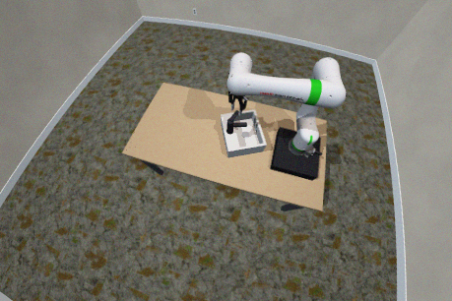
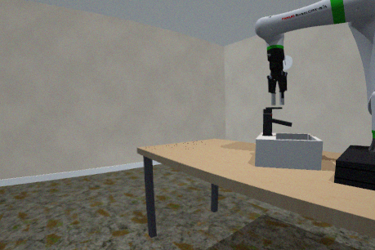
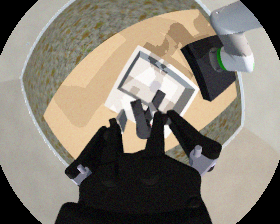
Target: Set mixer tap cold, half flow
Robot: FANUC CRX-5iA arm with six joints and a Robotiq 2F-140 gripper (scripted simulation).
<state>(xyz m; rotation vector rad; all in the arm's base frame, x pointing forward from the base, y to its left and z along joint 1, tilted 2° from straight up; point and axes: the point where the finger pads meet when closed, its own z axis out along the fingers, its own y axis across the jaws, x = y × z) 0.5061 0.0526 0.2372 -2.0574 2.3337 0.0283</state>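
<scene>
The lever lies 30 mm to the left of my hand and 50 mm below it. From my hand the other things lie so: black mixer tap 50 mm to the left, 90 mm below; then white basin 80 mm behind, 280 mm below.
</scene>
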